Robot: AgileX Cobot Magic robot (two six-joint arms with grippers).
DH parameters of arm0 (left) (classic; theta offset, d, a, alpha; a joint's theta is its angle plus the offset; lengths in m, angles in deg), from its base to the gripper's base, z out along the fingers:
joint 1: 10.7 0.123 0 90
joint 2: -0.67 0 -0.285 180
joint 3: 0.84 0 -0.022 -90
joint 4: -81.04 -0.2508 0 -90
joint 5: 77.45 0 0.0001 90
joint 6: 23.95 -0.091 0 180
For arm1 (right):
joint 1: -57.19 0.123 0 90
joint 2: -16.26 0 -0.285 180
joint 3: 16.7 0 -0.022 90
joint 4: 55.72 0.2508 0 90
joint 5: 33.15 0 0.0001 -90
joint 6: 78.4 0.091 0 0
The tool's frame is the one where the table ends.
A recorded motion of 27 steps. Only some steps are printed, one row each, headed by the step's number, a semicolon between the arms.
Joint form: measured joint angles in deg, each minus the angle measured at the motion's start. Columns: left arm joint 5, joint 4, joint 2, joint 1, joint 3, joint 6; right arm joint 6, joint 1, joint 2, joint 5, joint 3, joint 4.
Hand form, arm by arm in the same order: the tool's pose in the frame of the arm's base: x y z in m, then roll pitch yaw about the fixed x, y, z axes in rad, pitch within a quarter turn. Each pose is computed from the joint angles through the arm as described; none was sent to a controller.
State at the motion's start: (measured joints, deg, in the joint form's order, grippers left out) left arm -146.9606 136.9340 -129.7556 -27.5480 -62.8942 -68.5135; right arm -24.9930 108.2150 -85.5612 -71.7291 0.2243 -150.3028
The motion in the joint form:
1: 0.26 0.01 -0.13 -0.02 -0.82 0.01; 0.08 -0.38 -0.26 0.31 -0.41 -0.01
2: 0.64 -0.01 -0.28 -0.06 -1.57 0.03; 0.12 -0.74 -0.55 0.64 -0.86 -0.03
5: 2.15 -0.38 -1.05 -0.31 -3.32 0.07; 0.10 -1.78 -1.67 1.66 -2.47 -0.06
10: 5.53 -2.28 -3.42 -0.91 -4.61 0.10; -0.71 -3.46 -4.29 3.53 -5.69 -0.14
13: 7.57 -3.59 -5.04 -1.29 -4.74 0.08; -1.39 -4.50 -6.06 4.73 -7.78 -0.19
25: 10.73 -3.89 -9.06 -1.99 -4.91 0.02; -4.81 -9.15 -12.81 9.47 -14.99 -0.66
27: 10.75 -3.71 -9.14 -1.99 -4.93 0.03; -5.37 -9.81 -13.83 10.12 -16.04 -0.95
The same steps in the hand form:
1: 0.4167 -0.2000 0.4232 -2.6949 1.1718 2.3532; 0.2688 0.2390 0.2708 -1.9629 0.5169 -1.6020
2: 0.4168 -0.2002 0.4259 -2.7077 1.1849 2.3460; 0.2712 0.2391 0.2711 -1.9637 0.5209 -1.6037
5: 0.4194 -0.2020 0.4289 -2.7421 1.2139 2.3323; 0.2794 0.2406 0.2719 -1.9657 0.5311 -1.6069
10: 0.4328 -0.2078 0.4168 -2.7911 1.2217 2.3333; 0.2950 0.2453 0.2708 -1.9691 0.5329 -1.6038
13: 0.4425 -0.2119 0.4044 -2.8125 1.2128 2.3414; 0.3051 0.2483 0.2693 -1.9711 0.5306 -1.6000
25: 0.4615 -0.2223 0.3729 -2.7525 1.1870 2.4276; 0.3466 0.2514 0.2577 -1.9816 0.4972 -1.5885
27: 0.4618 -0.2225 0.3725 -2.7436 1.1873 2.4352; 0.3527 0.2514 0.2556 -1.9803 0.4883 -1.5837

